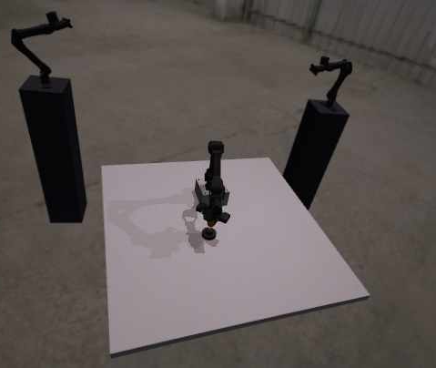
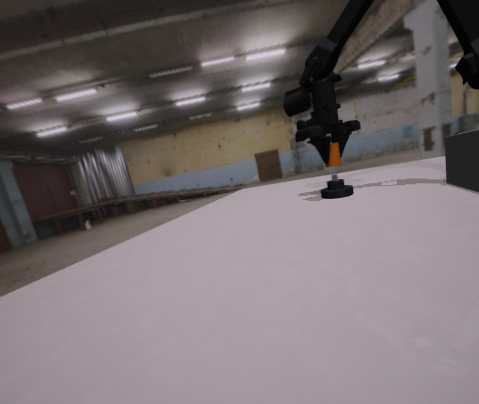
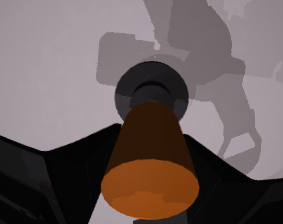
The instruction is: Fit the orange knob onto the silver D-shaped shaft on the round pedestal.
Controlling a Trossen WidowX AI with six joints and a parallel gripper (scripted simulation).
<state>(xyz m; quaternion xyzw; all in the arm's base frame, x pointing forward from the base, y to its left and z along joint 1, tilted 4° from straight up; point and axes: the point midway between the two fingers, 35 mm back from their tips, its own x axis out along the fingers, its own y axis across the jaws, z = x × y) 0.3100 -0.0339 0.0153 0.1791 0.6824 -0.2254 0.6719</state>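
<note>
The orange knob lies 3 cm above my gripper tip. From my gripper tip the other things lie so: silver shaft (6 cm below).
</note>
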